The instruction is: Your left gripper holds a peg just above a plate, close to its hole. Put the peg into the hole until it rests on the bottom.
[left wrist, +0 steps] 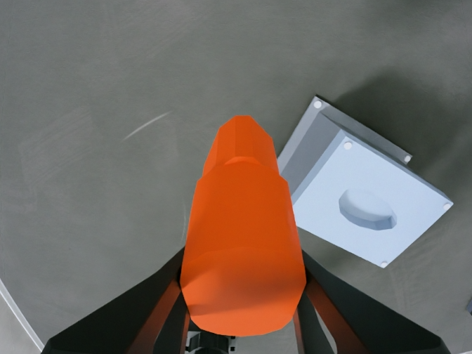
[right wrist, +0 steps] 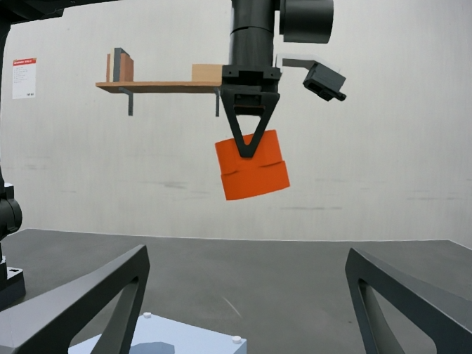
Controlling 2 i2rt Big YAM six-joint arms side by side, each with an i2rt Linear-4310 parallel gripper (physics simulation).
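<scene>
An orange peg is between the fingers of my left gripper. In the right wrist view the peg hangs tilted in the air, apart from the plate. The light blue plate tops a grey block; in the left wrist view it lies to the right of the peg, turned at an angle. Its oval hole is empty; in the right wrist view the bottom edge cuts it off. My right gripper is open, with nothing between its fingers.
The grey block's base flange sticks out at the far side of the plate. White screw heads sit at the plate's corners. In the right wrist view, part of a black arm base stands at the left edge. A wooden shelf hangs on the back wall.
</scene>
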